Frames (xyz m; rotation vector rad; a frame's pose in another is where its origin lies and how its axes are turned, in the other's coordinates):
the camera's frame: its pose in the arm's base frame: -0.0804 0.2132 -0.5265 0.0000 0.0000 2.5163
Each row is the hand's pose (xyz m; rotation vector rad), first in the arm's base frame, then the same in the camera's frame.
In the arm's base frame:
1: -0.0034 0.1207 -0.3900 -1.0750 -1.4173 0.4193
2: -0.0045 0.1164 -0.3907 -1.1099 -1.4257 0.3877
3: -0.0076 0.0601 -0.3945 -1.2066 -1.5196 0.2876
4: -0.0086 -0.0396 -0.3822 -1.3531 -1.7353 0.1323
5: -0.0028 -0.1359 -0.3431 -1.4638 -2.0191 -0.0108
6: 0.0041 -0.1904 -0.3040 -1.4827 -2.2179 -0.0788
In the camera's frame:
1: -0.1166 0.0299 0.1365 -1.8749 0.6554 -1.3536
2: -0.1182 0.0341 0.1358 -1.9042 0.6926 -1.3555
3: -0.1486 0.0815 0.1320 -2.0565 0.7704 -1.3143
4: -0.2062 0.1629 0.1443 -2.3518 0.8575 -1.1615
5: -0.2673 0.2376 0.1834 -2.6742 0.8703 -0.9020
6: -0.3048 0.2778 0.2225 -2.8562 0.8109 -0.7075

